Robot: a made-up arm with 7 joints. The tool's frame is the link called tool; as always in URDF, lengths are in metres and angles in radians. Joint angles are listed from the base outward.
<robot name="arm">
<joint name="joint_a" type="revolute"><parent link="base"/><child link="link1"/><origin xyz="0.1 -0.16 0.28" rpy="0 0 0"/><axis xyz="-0.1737 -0.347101 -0.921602"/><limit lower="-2.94" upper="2.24"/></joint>
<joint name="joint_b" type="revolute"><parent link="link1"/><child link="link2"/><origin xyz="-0.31 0.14 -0.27" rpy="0 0 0"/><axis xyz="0.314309 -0.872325 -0.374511"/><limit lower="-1.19" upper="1.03"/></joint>
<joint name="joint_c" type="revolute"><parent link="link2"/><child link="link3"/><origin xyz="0.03 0.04 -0.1" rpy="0 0 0"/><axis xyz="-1 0 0"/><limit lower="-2.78" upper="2.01"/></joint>
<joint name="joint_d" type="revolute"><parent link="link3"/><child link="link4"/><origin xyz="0.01 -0.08 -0.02" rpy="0 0 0"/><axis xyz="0.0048 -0.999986 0.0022"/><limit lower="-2.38" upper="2.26"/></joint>
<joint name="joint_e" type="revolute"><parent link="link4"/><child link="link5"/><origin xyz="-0.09 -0.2 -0.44" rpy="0 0 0"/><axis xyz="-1 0 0"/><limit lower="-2.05" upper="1.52"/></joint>
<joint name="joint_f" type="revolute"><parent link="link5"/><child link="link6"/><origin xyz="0.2 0.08 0.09" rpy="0 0 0"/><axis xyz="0 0 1"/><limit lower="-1.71" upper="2.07"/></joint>
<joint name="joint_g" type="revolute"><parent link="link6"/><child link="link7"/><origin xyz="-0.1 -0.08 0.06" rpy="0 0 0"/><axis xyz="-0.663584 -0.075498 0.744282"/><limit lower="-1.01" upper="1.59"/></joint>
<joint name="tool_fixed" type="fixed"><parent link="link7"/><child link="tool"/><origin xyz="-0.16 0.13 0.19" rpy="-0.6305 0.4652 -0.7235"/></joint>
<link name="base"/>
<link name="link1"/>
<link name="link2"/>
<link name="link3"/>
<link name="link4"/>
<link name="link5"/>
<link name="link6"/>
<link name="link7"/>
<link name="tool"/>
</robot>
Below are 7 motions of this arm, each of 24 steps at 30 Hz.
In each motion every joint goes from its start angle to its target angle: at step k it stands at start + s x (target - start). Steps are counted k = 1, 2, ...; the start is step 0. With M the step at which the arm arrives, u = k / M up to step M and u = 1 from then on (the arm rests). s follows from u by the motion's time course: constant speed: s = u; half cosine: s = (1 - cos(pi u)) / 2; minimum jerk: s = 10 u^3 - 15 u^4 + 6 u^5.
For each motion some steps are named. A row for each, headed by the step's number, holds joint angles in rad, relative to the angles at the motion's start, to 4 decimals.
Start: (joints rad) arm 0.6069 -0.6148 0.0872 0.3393 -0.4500 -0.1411 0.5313
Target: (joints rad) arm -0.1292 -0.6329 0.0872 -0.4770 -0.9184 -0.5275 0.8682
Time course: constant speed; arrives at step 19
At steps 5, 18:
5: -0.1937 -0.0048 0.0000 -0.2148 -0.1233 -0.1017 0.0887
18: -0.6974 -0.0171 0.0000 -0.7733 -0.4437 -0.3661 0.3192

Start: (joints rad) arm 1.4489 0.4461 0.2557 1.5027 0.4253 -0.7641 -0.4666
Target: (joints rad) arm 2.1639 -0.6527 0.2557 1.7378 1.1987 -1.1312 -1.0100
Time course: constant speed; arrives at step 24
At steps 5, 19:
5: 0.1490 -0.2289 0.0000 0.0490 0.1611 -0.0765 -0.1132
19: 0.5660 -0.8699 0.0000 0.1861 0.6123 -0.2906 -0.4302

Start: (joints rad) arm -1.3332 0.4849 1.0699 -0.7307 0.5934 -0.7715 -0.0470
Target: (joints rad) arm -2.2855 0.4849 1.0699 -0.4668 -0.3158 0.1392 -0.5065
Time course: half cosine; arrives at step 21
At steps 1, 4, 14, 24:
1: -0.0053 0.0000 0.0000 0.0015 -0.0051 0.0051 -0.0026
4: -0.0827 0.0000 0.0000 0.0229 -0.0790 0.0791 -0.0399
14: -0.7142 0.0000 0.0000 0.1979 -0.6819 0.6830 -0.3446
24: -0.9523 0.0000 0.0000 0.2639 -0.9092 0.9107 -0.4595

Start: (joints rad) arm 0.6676 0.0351 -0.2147 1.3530 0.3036 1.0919 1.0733
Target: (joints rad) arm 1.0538 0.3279 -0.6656 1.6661 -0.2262 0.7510 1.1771
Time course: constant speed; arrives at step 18
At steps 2, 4, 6, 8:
2: 0.0429 0.0325 -0.0501 0.0348 -0.0589 -0.0379 0.0115
4: 0.0858 0.0651 -0.1002 0.0696 -0.1177 -0.0758 0.0231
6: 0.1287 0.0976 -0.1503 0.1044 -0.1766 -0.1136 0.0346
8: 0.1716 0.1301 -0.2004 0.1392 -0.2355 -0.1515 0.0461

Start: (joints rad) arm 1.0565 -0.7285 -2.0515 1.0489 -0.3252 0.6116 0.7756
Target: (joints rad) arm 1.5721 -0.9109 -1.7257 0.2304 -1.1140 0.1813 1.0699
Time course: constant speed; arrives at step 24
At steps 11, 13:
11: 0.2363 -0.0836 0.1493 -0.3751 -0.3615 -0.1972 0.1349
13: 0.2793 -0.0988 0.1765 -0.4434 -0.4273 -0.2331 0.1594

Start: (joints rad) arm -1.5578 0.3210 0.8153 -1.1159 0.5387 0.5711 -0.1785
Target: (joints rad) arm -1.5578 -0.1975 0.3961 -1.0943 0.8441 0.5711 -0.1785
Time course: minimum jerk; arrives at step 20
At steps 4, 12, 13, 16, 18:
4: 0.0000 -0.0300 -0.0243 0.0013 0.0177 0.0000 0.0000
12: 0.0000 -0.3539 -0.2861 0.0147 0.2085 0.0000 0.0000
13: 0.0000 -0.3966 -0.3206 0.0165 0.2336 0.0000 0.0000
16: 0.0000 -0.4885 -0.3949 0.0203 0.2877 0.0000 0.0000
18: 0.0000 -0.5141 -0.4156 0.0214 0.3028 0.0000 0.0000

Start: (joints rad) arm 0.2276 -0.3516 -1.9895 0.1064 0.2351 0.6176 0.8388
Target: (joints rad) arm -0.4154 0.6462 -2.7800 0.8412 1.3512 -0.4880 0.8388
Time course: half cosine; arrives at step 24
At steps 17, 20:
17: -0.5172 0.8026 -0.6359 0.5911 0.8978 -0.8893 0.0000
20: -0.5999 0.9310 -0.7375 0.6856 1.0413 -1.0315 0.0000

